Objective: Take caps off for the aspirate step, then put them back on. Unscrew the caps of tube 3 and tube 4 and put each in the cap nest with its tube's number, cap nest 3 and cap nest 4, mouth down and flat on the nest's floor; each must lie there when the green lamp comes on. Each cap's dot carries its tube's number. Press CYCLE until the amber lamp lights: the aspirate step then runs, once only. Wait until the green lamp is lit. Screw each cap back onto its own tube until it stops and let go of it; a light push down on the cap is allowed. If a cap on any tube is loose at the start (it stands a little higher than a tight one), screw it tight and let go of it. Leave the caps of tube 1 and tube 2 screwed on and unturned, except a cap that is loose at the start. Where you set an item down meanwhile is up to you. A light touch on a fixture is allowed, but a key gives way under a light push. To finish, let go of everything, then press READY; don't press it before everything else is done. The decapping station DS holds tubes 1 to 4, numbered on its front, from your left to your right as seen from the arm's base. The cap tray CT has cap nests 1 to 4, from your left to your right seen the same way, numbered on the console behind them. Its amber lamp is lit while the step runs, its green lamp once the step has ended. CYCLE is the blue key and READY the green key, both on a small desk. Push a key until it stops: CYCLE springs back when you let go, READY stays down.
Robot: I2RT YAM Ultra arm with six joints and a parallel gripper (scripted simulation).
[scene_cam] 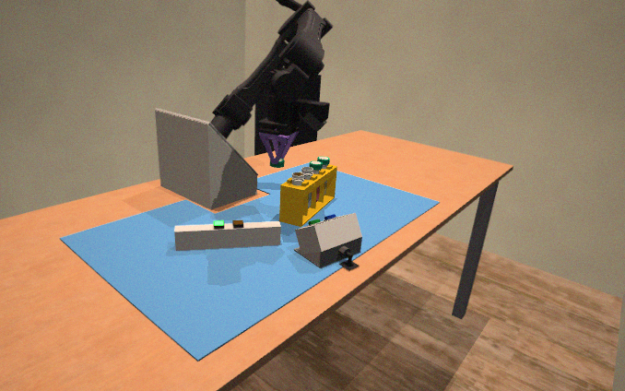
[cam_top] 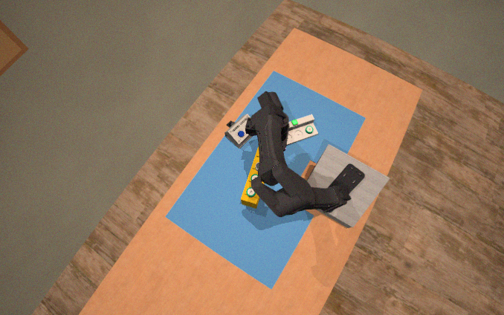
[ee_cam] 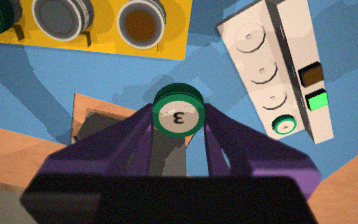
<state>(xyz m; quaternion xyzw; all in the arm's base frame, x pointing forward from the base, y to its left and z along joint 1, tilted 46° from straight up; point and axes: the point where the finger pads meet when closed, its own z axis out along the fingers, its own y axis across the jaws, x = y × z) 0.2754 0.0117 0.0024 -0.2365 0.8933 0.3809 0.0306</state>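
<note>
My gripper is now 10 mm past the cap 2, 140 mm to the right of it and 40 mm above it. From my hand the other things lie so: green key: 160 mm ahead, 40 mm to the right, 90 mm below; then cap 3: 10 mm below; then blue key: 170 mm ahead, 10 mm to the left, 90 mm below.
</note>
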